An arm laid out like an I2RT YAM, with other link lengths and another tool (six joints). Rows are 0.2 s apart.
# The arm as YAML. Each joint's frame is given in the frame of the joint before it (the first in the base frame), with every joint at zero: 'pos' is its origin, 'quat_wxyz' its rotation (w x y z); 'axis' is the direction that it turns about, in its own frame. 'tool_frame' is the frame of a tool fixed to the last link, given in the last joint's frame.
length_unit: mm
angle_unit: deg
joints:
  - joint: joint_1
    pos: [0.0, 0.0, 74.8]
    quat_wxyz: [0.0, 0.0, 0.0, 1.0]
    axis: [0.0, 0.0, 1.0]
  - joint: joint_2
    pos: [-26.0, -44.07, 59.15]
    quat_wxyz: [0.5, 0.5, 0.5, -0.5]
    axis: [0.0, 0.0, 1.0]
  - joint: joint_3
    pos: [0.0, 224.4, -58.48]
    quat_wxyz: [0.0, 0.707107, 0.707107, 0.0]
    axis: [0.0, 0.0, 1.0]
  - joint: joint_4
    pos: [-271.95, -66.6, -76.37]
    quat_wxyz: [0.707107, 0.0, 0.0, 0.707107]
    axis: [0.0, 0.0, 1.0]
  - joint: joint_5
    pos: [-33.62, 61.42, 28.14]
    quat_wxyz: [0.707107, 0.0, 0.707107, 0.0]
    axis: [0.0, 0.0, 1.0]
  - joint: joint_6
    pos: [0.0, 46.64, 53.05]
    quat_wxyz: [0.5, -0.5, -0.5, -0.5]
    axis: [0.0, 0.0, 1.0]
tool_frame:
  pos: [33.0, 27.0, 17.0]
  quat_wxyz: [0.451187, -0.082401, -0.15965, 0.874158]
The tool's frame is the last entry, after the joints.
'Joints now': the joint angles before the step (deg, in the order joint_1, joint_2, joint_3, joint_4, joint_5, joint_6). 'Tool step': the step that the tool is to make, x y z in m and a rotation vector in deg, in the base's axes. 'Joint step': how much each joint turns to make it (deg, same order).
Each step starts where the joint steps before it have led.
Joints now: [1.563 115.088 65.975 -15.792 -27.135 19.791]
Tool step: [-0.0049 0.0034 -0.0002 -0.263 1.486 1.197]
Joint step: [0.611 -0.010 0.028 -1.851 -0.044 -0.699]
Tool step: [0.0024 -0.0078 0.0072 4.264 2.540 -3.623]
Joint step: [-1.837 -0.412 -0.004 -1.021 -3.279 3.801]
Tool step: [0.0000 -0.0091 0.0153 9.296 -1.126 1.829]
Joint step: [-2.359 -0.781 -0.014 0.087 -10.207 -0.239]
